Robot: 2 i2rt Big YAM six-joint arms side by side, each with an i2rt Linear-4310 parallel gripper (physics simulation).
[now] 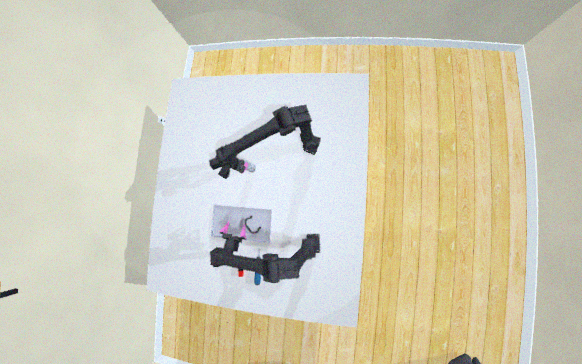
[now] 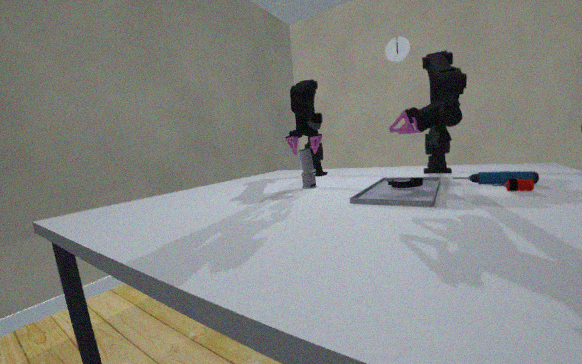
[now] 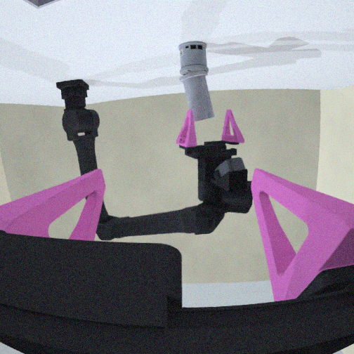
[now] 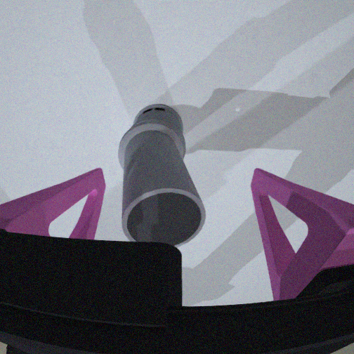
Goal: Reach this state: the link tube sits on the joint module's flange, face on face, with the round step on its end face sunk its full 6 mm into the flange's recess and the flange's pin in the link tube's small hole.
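Places are measured from the left arm's base along level axes (x up, y back, z right), in millimetres.
Pixels of known places: left gripper, fingertip midpoint: (image 1: 236, 222) (image 2: 393, 131); right gripper, fingertip midpoint: (image 1: 239, 165) (image 2: 305, 154); left arm's base, origin of the base link: (image 1: 313, 243) (image 2: 437, 172); right arm's base, origin of the base link: (image 1: 312, 144) (image 2: 315, 175).
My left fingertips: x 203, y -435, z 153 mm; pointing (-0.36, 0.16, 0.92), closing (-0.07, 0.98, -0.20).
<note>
For each thing: its top centre in the pictures, then the offset to it from my left fingertips. "spot": a spot on its surface instead.
- grey joint module, middle of its top: (image 2: 308, 172) dx -140, dy +25, dz +355 mm
- grey tray, middle of its top: (image 2: 401, 186) (image 1: 240, 223) dx -187, dy -53, dz -23 mm
- black curved part, surface spot: (image 2: 406, 183) (image 1: 245, 225) spot: dx -184, dy -16, dz -37 mm
- blue-handled screwdriver, surface spot: (image 2: 505, 178) spot: dx -182, dy +46, dz -339 mm
- red cylinder, middle of its top: (image 2: 511, 179) (image 1: 239, 269) dx -169, dy -55, dz -329 mm
The grey joint module (image 2: 309, 180) (image 3: 193, 59) (image 4: 161, 118) stands upright on the table. The grey, hollow link tube (image 1: 251, 167) (image 2: 306, 161) (image 3: 200, 98) (image 4: 152, 167) is on its top and leans to one side. A wider ring shows where they meet; the pin, the small hole and the recess are hidden. My right gripper (image 1: 247, 166) (image 2: 304, 152) (image 3: 210, 109) (image 4: 177, 176) is open, with the link tube's upper end between its pink fingertips, not gripped. My left gripper (image 1: 235, 225) (image 2: 391, 131) (image 3: 177, 177) is open and empty, high above the tray.
A grey tray (image 1: 265, 215) (image 2: 395, 202) holds a black curved part (image 1: 248, 226) (image 2: 406, 183). A blue-handled screwdriver (image 1: 257, 278) (image 2: 505, 178) and a red cylinder (image 1: 240, 273) (image 2: 520, 185) lie beyond the tray, near the left arm.
</note>
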